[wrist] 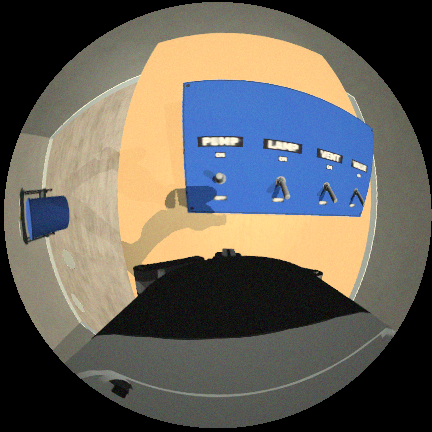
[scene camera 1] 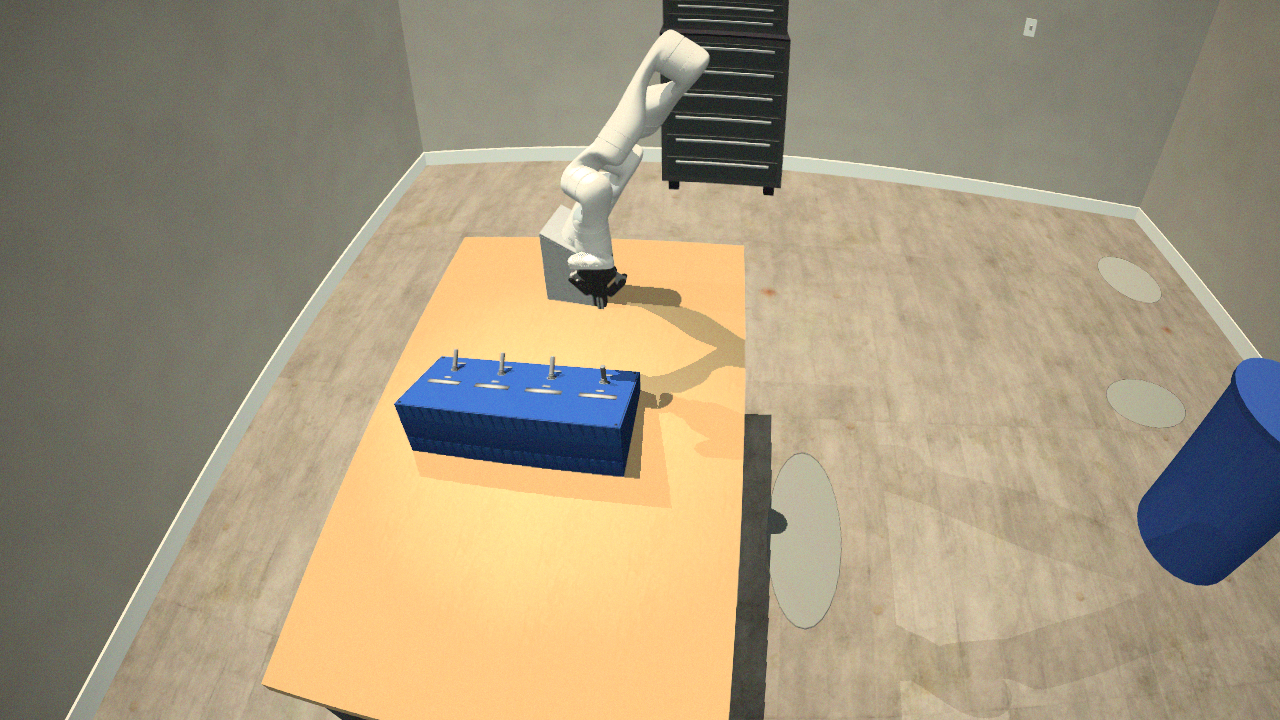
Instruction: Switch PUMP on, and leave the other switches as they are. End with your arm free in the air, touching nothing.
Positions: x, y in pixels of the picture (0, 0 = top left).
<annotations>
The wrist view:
my gripper: 227, 256
blue switch box: 255, 133
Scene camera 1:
my gripper: 601, 306
</annotations>
